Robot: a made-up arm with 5 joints. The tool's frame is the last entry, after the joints. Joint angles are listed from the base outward. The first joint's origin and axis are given. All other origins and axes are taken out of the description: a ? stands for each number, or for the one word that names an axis. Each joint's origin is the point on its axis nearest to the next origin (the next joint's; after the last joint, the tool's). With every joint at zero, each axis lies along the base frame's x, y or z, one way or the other. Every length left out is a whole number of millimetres.
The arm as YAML. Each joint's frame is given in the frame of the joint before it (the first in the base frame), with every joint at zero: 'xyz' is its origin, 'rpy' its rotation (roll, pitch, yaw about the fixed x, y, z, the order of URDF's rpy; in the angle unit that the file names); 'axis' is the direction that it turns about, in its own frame. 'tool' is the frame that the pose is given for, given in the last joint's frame.
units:
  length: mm
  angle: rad
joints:
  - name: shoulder
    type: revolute
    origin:
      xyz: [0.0, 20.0, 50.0]
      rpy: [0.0, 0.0, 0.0]
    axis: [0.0, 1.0, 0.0]
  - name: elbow
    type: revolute
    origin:
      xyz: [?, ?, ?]
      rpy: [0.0, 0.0, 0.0]
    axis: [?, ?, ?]
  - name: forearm
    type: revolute
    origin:
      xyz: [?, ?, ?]
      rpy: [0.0, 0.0, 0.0]
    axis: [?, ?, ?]
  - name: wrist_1
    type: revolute
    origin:
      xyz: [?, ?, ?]
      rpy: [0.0, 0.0, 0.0]
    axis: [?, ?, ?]
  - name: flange
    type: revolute
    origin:
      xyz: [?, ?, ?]
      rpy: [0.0, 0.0, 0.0]
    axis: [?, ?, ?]
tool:
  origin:
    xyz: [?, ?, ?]
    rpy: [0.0, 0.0, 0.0]
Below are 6 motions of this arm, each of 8 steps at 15 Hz.
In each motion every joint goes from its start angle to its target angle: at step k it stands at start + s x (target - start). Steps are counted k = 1, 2, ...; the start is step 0. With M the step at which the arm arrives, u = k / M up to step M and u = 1 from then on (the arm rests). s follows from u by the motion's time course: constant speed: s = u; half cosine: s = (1 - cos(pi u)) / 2; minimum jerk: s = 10 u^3 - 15 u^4 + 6 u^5.
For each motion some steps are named. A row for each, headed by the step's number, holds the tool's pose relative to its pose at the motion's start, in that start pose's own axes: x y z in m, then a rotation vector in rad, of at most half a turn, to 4 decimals.
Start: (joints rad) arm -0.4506 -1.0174 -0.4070 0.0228 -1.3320
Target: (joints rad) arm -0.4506 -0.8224 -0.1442 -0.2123 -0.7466
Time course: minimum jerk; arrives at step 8
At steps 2, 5, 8:
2: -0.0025 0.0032 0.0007 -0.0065 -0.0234 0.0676
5: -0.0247 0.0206 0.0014 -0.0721 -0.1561 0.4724
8: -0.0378 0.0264 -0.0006 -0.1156 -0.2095 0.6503

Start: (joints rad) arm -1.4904 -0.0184 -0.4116 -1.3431 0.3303
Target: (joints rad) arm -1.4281 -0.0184 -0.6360 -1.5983 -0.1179
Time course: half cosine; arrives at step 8
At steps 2, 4, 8:
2: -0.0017 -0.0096 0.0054 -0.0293 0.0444 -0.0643
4: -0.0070 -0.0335 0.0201 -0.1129 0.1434 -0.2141
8: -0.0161 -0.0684 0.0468 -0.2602 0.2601 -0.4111

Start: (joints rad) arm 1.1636 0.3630 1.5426 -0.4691 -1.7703
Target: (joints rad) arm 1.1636 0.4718 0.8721 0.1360 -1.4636
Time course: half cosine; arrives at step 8
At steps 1, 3, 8:
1: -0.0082 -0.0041 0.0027 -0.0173 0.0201 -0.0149
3: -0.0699 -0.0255 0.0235 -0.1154 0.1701 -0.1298
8: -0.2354 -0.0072 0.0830 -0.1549 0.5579 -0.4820

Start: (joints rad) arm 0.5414 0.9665 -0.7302 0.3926 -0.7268
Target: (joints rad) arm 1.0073 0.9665 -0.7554 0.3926 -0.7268
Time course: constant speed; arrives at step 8
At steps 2, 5, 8:
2: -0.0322 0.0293 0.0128 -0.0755 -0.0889 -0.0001
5: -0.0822 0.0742 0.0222 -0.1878 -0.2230 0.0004
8: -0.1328 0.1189 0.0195 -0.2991 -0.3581 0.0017

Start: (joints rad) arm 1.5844 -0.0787 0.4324 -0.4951 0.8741
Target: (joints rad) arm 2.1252 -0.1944 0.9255 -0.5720 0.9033
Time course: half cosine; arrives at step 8
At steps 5, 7, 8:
5: -0.0933 -0.2283 0.0325 0.1541 -0.1283 0.5212
7: -0.1054 -0.3215 0.0175 0.2146 -0.2241 0.7052
8: -0.1059 -0.3343 0.0141 0.2231 -0.2396 0.7299

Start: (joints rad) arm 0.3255 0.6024 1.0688 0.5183 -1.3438
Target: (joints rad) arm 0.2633 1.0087 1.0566 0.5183 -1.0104
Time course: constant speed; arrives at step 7
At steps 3, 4, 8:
3: -0.0519 0.0337 -0.0430 0.1026 -0.0418 -0.0008
4: -0.0676 0.0473 -0.0565 0.1359 -0.0581 -0.0009
8: -0.1091 0.0944 -0.0939 0.2328 -0.1139 -0.0019

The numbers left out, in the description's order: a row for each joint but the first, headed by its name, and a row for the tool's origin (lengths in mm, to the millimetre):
elbow: xyz -90.0 0.0 330.0, axis 0.0 0.0 -1.0
forearm: xyz -190.0 -50.0 0.0, axis 0.0 0.0 1.0
wrist_1: xyz -280.0 -80.0 0.0, axis 1.0 0.0 0.0
flange: xyz 0.0 40.0 -60.0, axis 0.0 0.0 1.0
tool: xyz 80.0 30.0 0.0

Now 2 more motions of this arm.
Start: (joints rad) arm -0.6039 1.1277 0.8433 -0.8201 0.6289
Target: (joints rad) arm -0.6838 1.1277 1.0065 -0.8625 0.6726
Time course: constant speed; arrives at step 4
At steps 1, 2, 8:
1: -0.0024 0.0009 -0.0152 -0.0299 -0.0315 0.0244
2: -0.0042 0.0015 -0.0304 -0.0609 -0.0624 0.0482
8: -0.0060 0.0018 -0.0607 -0.1262 -0.1225 0.0939

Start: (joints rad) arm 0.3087 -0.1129 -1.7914 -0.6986 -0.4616
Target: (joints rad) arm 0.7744 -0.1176 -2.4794 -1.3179 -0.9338
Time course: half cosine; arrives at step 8
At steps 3, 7, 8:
3: -0.0300 0.0016 0.0862 -0.3519 -0.0576 -0.3141
7: -0.1208 0.0840 0.2684 -1.0795 -0.2842 -0.9384
8: -0.1265 0.0926 0.2778 -1.1213 -0.3005 -0.9721

